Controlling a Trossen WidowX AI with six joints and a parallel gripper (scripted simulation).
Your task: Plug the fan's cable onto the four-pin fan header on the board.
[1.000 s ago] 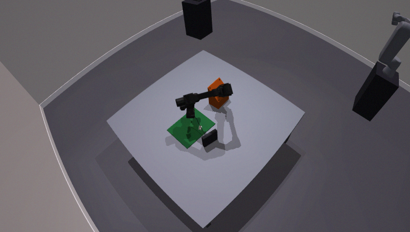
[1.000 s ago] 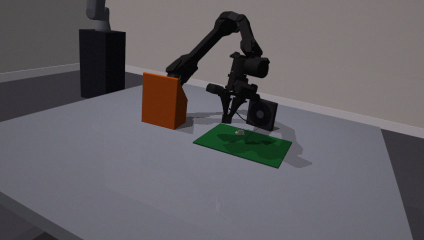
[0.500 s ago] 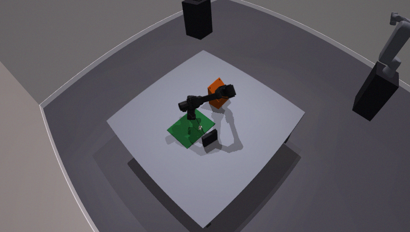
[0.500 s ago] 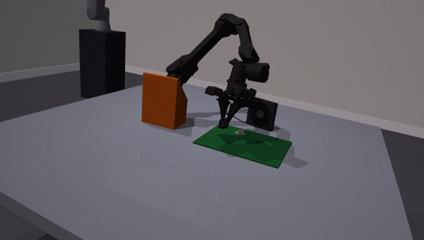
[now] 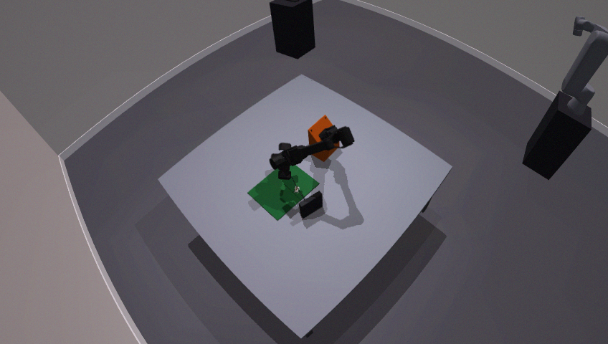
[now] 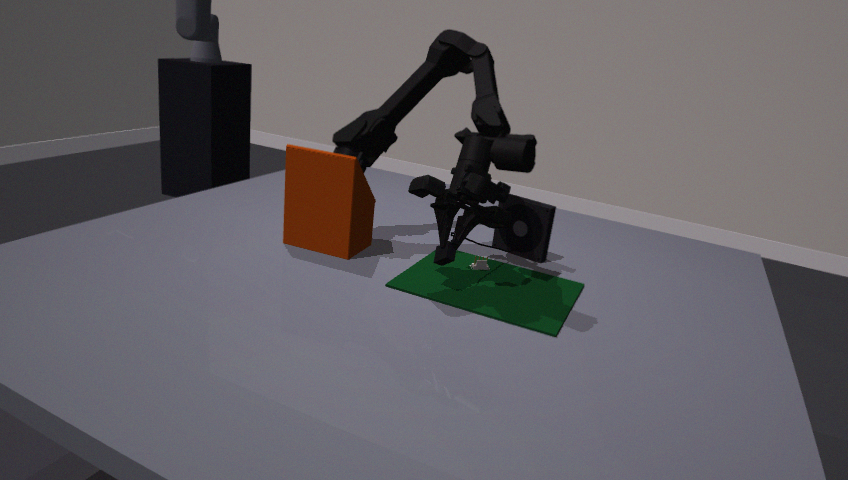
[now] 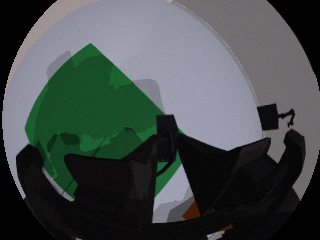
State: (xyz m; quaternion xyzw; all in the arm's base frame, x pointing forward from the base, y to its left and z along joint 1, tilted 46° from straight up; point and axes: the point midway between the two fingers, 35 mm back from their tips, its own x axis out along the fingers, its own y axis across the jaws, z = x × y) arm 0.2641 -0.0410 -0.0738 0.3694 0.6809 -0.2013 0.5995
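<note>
My gripper tip is 7 cm short of the green board, 7 cm to the right of it and 9 cm above it. The rest, counted from my gripper tip: dark plug: 1 cm below; black fan: 8 cm ahead, 26 cm to the left, 2 cm below.
</note>
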